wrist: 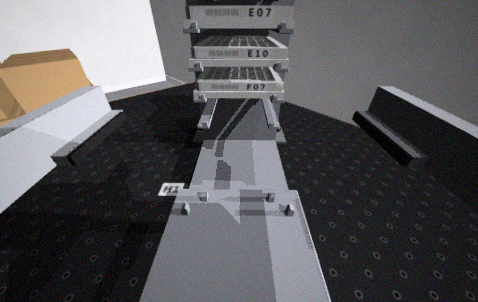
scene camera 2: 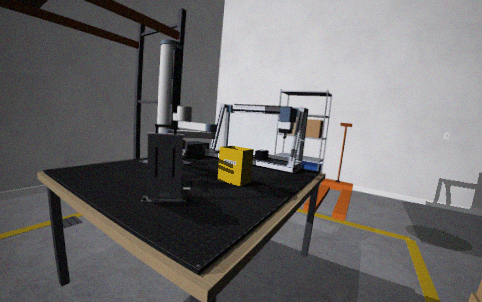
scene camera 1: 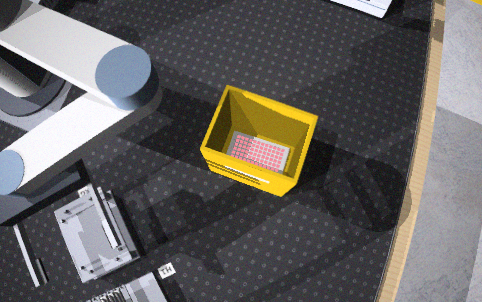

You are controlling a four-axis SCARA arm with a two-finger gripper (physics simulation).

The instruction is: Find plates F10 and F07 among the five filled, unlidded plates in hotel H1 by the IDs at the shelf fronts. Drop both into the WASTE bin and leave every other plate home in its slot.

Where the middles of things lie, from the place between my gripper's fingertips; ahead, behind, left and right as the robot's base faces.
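From my hand: grey platform (scene camera 1: 88, 245), 4 cm behind, 4 cm to the left, 11 cm below; plate F10 (scene camera 1: 268, 155), 22 cm ahead, 32 cm to the left, 15 cm below.
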